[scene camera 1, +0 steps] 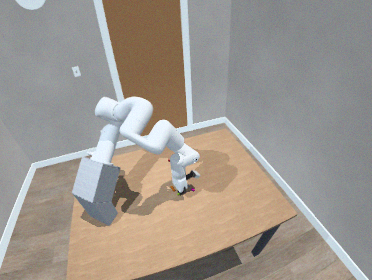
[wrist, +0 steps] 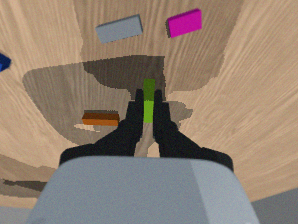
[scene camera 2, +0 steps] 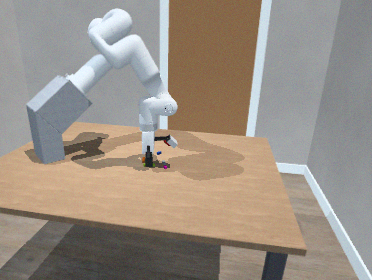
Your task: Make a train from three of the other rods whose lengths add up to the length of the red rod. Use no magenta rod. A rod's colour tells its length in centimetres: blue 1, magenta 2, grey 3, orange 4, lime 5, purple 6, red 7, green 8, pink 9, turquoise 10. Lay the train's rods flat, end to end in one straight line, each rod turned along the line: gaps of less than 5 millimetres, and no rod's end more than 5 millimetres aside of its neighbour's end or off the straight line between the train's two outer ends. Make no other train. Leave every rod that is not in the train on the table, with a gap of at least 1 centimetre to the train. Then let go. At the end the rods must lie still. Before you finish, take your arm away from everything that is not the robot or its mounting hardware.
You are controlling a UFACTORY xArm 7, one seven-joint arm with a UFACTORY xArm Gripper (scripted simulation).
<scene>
In view: my gripper (wrist: 148,100) and a grey rod (wrist: 130,26).
</scene>
